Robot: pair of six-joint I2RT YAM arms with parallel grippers.
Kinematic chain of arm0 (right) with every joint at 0, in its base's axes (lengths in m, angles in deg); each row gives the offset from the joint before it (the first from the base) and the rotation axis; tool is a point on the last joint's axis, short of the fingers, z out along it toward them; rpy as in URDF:
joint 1: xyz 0 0 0.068 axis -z
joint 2: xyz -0.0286 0.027 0.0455 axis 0.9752 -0.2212 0
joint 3: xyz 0.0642 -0.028 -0.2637 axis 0.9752 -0.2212 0
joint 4: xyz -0.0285 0.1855 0.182 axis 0.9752 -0.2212 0
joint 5: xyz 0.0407 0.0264 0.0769 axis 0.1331 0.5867 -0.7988
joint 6: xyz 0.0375 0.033 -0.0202 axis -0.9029 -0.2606 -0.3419
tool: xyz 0 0 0 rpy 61.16 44.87 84.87
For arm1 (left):
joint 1: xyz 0 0 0.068 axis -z
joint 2: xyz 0.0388 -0.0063 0.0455 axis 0.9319 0.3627 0
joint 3: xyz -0.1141 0.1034 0.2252 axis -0.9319 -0.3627 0
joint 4: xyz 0.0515 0.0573 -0.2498 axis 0.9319 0.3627 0
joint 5: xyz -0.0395 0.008 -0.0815 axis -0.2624 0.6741 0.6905
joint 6: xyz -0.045 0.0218 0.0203 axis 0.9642 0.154 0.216
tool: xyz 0 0 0 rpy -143.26 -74.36 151.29
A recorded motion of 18 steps. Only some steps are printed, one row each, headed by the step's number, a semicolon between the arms.
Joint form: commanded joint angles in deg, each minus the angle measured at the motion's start. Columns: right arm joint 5, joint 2, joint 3, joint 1, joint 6, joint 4; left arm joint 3, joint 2, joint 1, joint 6, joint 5, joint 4.
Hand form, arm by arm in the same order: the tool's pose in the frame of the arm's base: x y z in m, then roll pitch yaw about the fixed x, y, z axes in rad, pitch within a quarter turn. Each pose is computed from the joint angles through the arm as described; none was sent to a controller.
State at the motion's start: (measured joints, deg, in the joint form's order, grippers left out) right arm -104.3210 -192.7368 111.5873 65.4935 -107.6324 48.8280; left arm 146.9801 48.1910 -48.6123 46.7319 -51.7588 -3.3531
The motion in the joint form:
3: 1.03 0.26 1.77 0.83 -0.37 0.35; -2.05 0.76 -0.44 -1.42 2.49 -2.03
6: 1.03 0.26 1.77 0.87 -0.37 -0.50; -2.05 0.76 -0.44 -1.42 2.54 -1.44
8: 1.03 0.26 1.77 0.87 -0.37 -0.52; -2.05 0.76 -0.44 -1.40 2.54 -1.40
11: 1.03 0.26 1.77 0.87 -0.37 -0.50; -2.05 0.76 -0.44 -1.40 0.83 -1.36
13: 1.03 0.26 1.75 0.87 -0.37 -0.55; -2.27 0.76 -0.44 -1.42 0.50 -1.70
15: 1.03 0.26 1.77 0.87 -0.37 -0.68; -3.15 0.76 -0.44 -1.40 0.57 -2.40
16: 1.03 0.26 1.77 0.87 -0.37 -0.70; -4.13 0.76 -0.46 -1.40 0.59 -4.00
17: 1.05 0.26 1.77 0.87 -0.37 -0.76; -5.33 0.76 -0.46 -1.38 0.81 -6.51
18: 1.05 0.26 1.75 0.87 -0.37 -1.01; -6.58 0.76 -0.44 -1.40 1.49 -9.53
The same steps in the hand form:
3: 0.3864 0.1013 0.2431 1.4819 -0.3882 2.6349; 0.4110 -0.1621 0.2997 -2.0853 -0.0741 -2.3448
6: 0.3866 0.1010 0.2416 1.4922 -0.3995 2.6302; 0.4104 -0.1620 0.2988 -2.0945 -0.0788 -2.3449
8: 0.3866 0.1010 0.2416 1.4924 -0.3998 2.6301; 0.4104 -0.1619 0.2988 -2.0951 -0.0794 -2.3446
11: 0.3866 0.1010 0.2416 1.4922 -0.3995 2.6302; 0.4110 -0.1611 0.2985 -2.1023 -0.0648 -2.3191
13: 0.3866 0.1010 0.2414 1.4931 -0.4005 2.6299; 0.4112 -0.1610 0.2976 -2.1016 -0.0608 -2.3145
15: 0.3867 0.1010 0.2413 1.4944 -0.4019 2.6293; 0.4108 -0.1609 0.2935 -2.1043 -0.0630 -2.3151
16: 0.3867 0.1010 0.2413 1.4946 -0.4022 2.6292; 0.4112 -0.1609 0.2902 -2.0942 -0.0589 -2.3157
17: 0.3867 0.1010 0.2412 1.4953 -0.4030 2.6286; 0.4119 -0.1613 0.2870 -2.0724 -0.0521 -2.3200
18: 0.3867 0.1010 0.2407 1.4987 -0.4066 2.6273; 0.4127 -0.1621 0.2845 -2.0416 -0.0449 -2.3323

